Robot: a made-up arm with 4 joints.
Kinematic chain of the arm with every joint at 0, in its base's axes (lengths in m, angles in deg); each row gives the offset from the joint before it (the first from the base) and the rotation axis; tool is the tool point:
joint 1: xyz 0 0 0.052 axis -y
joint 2: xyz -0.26 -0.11 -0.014 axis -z
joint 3: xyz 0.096 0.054 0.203 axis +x
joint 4: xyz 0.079 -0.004 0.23 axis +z
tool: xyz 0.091 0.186 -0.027
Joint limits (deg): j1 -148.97..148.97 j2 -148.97..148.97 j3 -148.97..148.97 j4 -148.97..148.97
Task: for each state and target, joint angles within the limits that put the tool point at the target. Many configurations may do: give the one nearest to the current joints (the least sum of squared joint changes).
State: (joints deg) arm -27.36 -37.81 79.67 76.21
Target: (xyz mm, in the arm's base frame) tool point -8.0 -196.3 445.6
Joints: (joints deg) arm -25.07 -37.72 78.98 76.58
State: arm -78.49 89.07 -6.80 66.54
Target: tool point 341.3 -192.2 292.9
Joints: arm -65.80 99.29 6.89 62.50
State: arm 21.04 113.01 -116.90 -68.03
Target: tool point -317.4 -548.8 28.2
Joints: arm 17.83 126.57 -123.01 -61.54
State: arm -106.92 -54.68 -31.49 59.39
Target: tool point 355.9 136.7 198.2
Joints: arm -101.29 8.38 -25.32 78.66
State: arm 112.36 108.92 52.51 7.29
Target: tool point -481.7 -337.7 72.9
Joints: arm 71.17 89.64 29.87 11.10
